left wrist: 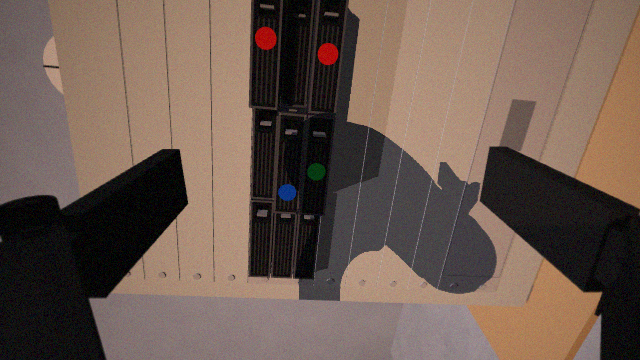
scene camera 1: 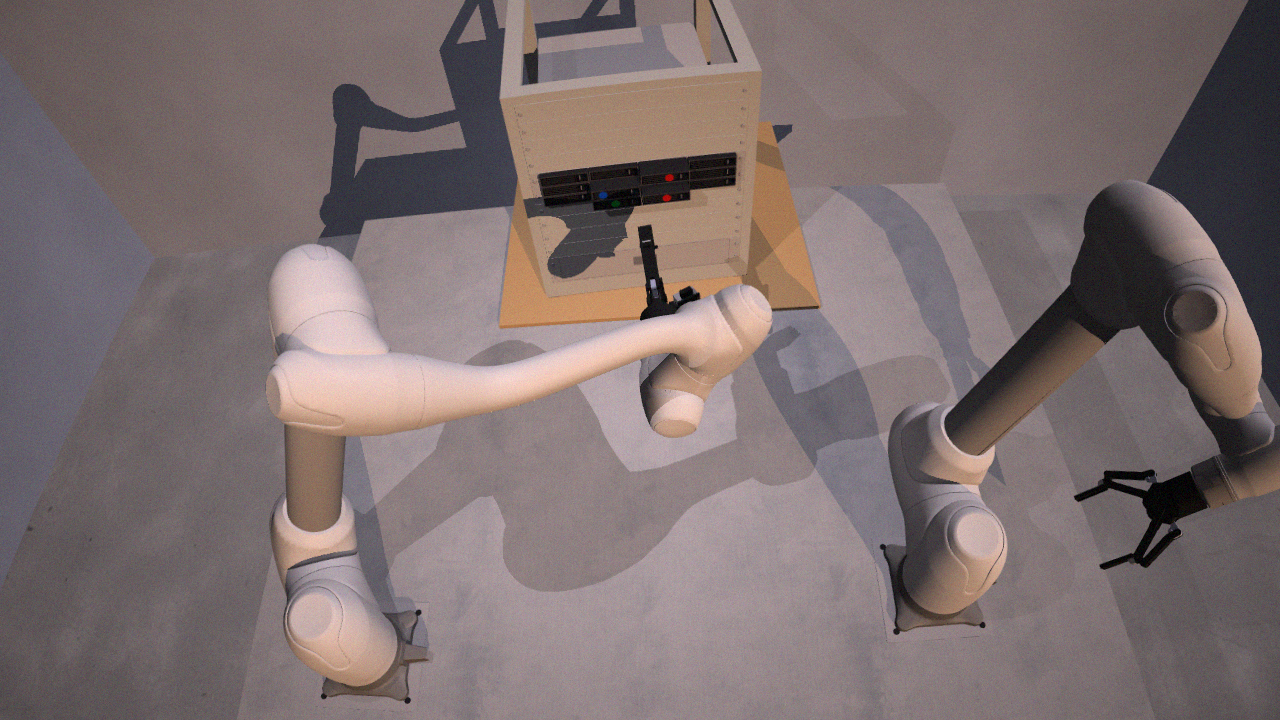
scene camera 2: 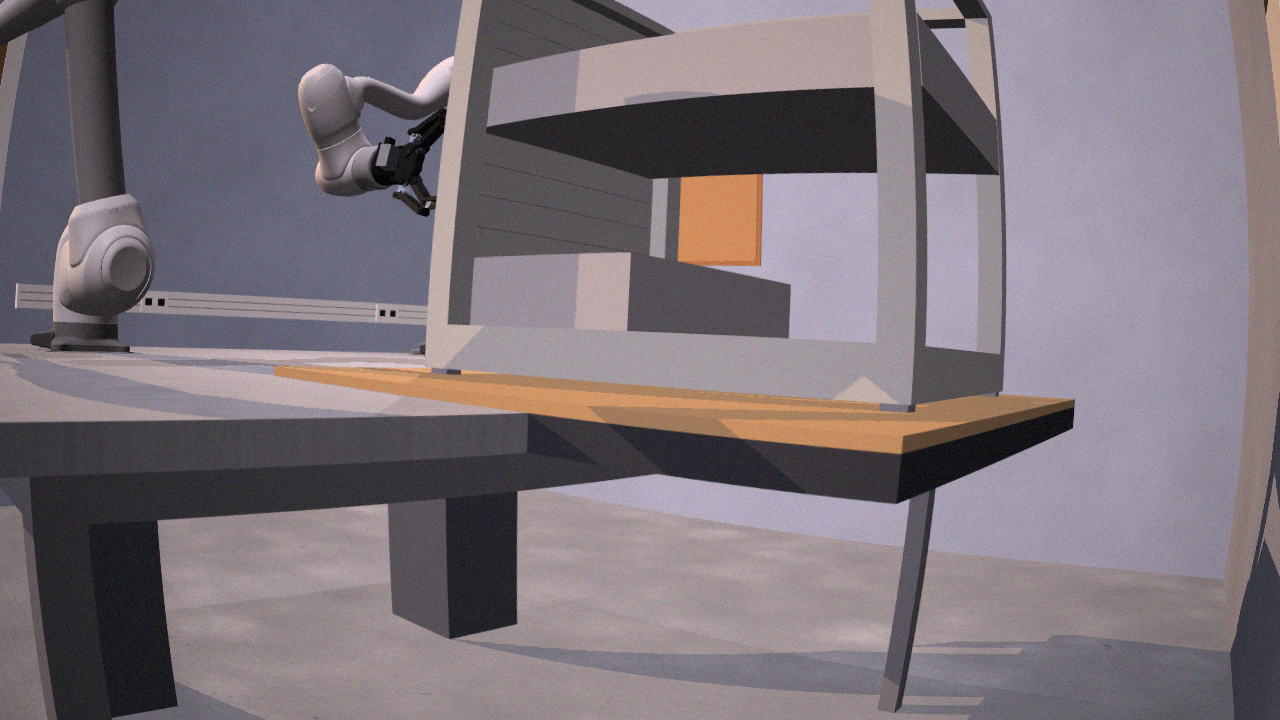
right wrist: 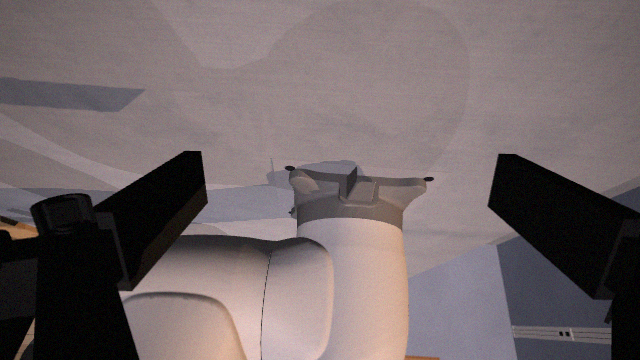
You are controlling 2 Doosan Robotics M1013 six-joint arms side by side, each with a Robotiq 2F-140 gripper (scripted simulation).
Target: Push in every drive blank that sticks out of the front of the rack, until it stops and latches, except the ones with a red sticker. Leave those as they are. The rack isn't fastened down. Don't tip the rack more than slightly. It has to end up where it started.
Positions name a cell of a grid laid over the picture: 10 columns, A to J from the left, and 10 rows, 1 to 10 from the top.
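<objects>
Scene camera 1 shows the right gripper in scene camera 1 (I8), and the gripper is visible in the right wrist view (F5) as well. The right gripper is out of frame in the left wrist view, and it is out of frame in scene camera 2.
</objects>
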